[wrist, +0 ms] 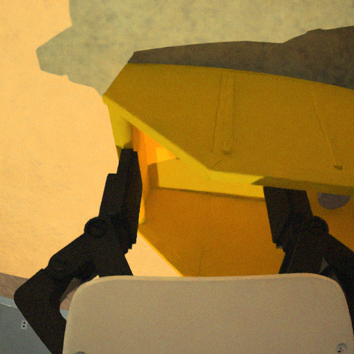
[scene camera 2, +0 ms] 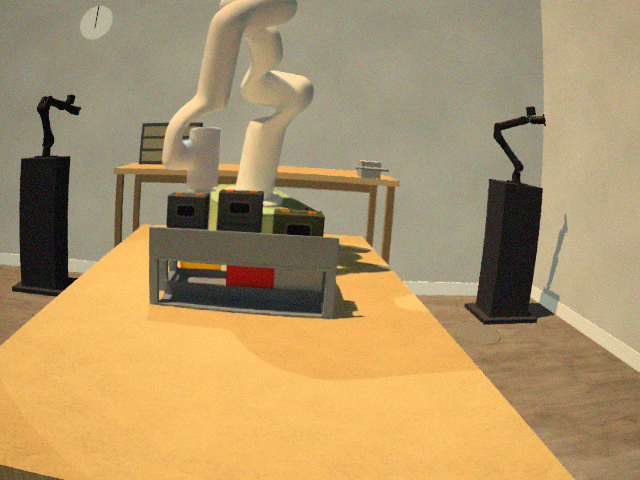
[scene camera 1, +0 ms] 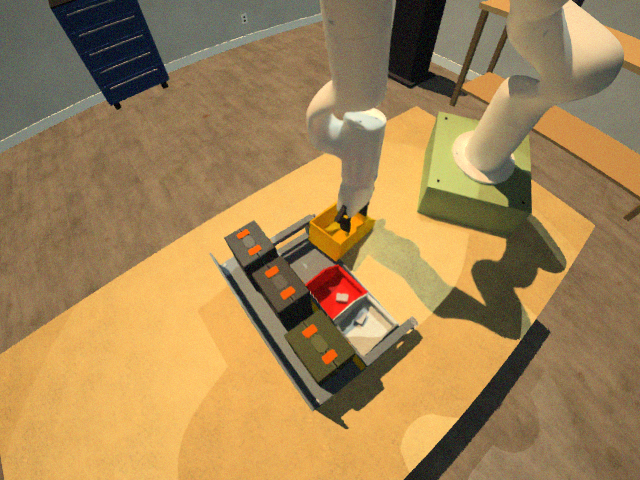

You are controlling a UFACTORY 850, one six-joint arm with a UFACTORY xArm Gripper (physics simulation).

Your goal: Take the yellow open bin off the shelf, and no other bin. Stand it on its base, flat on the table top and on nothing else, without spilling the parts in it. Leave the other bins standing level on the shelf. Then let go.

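Note:
The yellow open bin (scene camera 1: pixel 330 240) (scene camera 2: pixel 198 266) (wrist: pixel 246 116) stands at the far end of the grey shelf's (scene camera 1: pixel 242 293) (scene camera 2: pixel 243 248) lower level, next to the red bin (scene camera 1: pixel 330 294) (scene camera 2: pixel 250 276). My gripper (scene camera 1: pixel 351 214) (wrist: pixel 203 172) reaches down into it. In the wrist view the left finger lies against the outside of the bin's side wall. The right finger is inside the bin, under its sloped front lip. The fingers stand wide apart and clamp nothing. A grey part (wrist: pixel 331 201) lies in the bin beside the right finger.
A pale open bin (scene camera 1: pixel 370 330) sits next to the red one. Two dark closed bins (scene camera 1: pixel 250 242) (scene camera 1: pixel 279 284) and an olive one (scene camera 1: pixel 317 343) stand on the shelf top. The green robot base (scene camera 1: pixel 465 190) is behind the shelf on the table (scene camera 1: pixel 129 361).

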